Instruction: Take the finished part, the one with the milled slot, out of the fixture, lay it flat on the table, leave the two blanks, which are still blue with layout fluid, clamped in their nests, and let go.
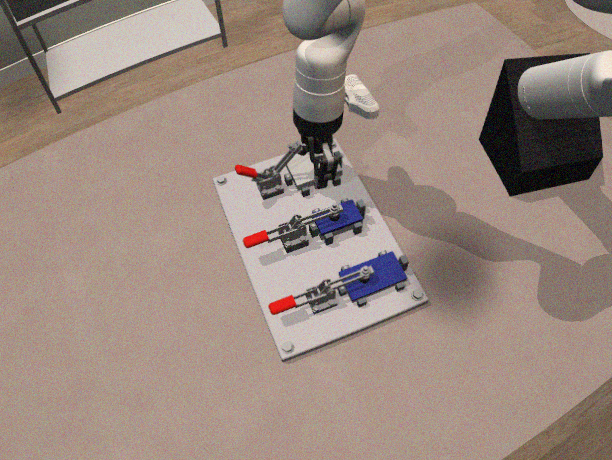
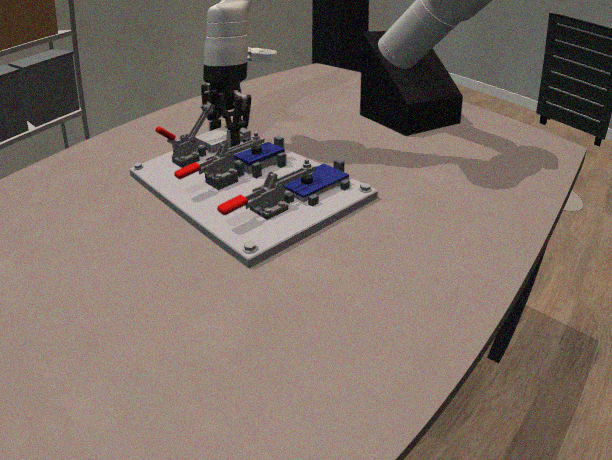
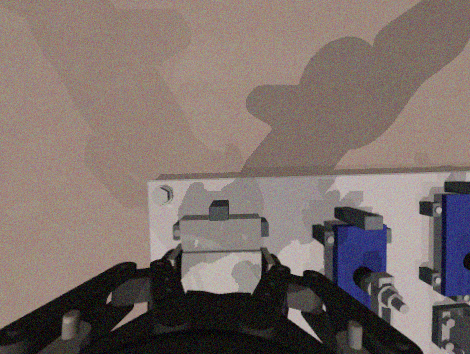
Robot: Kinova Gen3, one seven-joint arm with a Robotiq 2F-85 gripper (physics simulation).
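Where they show: gripper, between the fingertips: [image 1: 314, 172] [image 3: 222, 256]; arm's base, origin of its link: [image 1: 539, 92] [image 2: 396, 52].
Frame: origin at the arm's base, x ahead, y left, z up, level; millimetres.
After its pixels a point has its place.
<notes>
The finished part [image 1: 303, 174] @(x 414, y -51, z -117 mm) [image 2: 212, 138] @(x 415, y -60, z -117 mm) [image 3: 221, 235] @(x 364, y -66, z -116 mm) is bare light grey and lies level at the far nest of the white fixture plate [image 1: 270, 275] @(x 518, y 95, z -143 mm) [image 2: 165, 172] @(x 516, y -52, z -143 mm) [image 3: 405, 200] @(x 340, y 106, z -143 mm). My gripper [image 1: 322, 172] @(x 390, y -65, z -138 mm) [image 2: 225, 135] @(x 390, y -65, z -138 mm) [image 3: 222, 256] @(x 390, y -65, z -138 mm) points down and is shut on its two long sides. The fingers hide much of it; the slot is hard to make out, and any gap beneath is not clear. The far clamp's arm [image 1: 288, 159] [image 2: 200, 120] is swung up. The middle blue blank [image 1: 345, 225] @(x 386, y 65, z -119 mm) [image 2: 270, 151] @(x 379, y 57, z -117 mm) [image 3: 350, 245] @(x 372, y 34, z -117 mm) and near blue blank [image 1: 385, 280] @(x 363, y 169, z -127 mm) [image 2: 325, 179] @(x 367, y 167, z -127 mm) [image 3: 455, 240] @(x 372, y 138, z -127 mm) sit under lowered clamps.
Dark locating posts surround each nest; one post [image 3: 219, 210] @(x 344, y -67, z -110 mm) stands at the finished part's end. Red clamp handles [image 1: 246, 171] @(x 505, y -54, z -72 mm) [image 1: 256, 239] @(x 523, y 55, z -97 mm) [image 1: 282, 305] @(x 518, y 164, z -107 mm) point to the plate's left side. The black robot pedestal [image 1: 555, 135] @(x -16, y 58, z -53 mm) [image 2: 410, 95] @(x 47, y 76, z -76 mm) stands on the table [image 1: 150, 350] @(x 728, y 149, z -158 mm) [image 2: 250, 350] @(x 619, y 331, z -158 mm) right of the plate.
</notes>
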